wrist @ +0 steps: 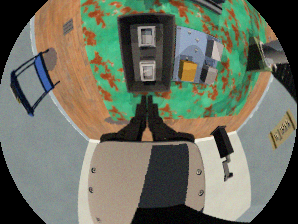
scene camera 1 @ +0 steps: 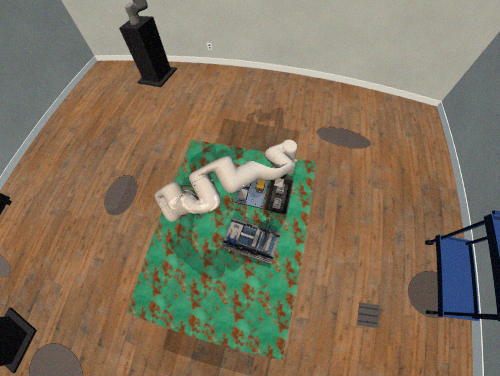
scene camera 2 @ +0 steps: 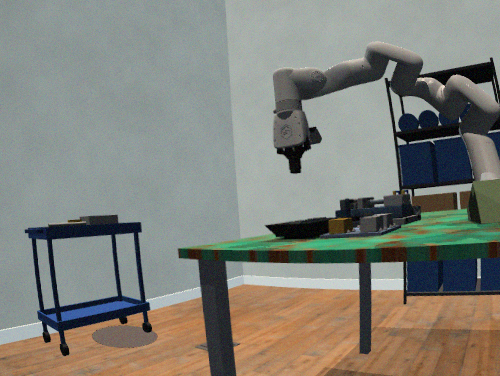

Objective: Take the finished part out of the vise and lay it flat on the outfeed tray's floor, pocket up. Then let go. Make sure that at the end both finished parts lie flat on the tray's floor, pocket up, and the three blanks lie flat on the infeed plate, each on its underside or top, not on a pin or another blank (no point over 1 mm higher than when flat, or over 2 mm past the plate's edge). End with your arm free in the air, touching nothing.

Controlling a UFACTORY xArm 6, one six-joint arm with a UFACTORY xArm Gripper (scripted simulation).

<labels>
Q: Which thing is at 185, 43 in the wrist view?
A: A blue-grey plate.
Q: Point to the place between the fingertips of the gripper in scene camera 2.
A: At 295, 173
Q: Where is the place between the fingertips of the gripper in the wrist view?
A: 147, 102
</labels>
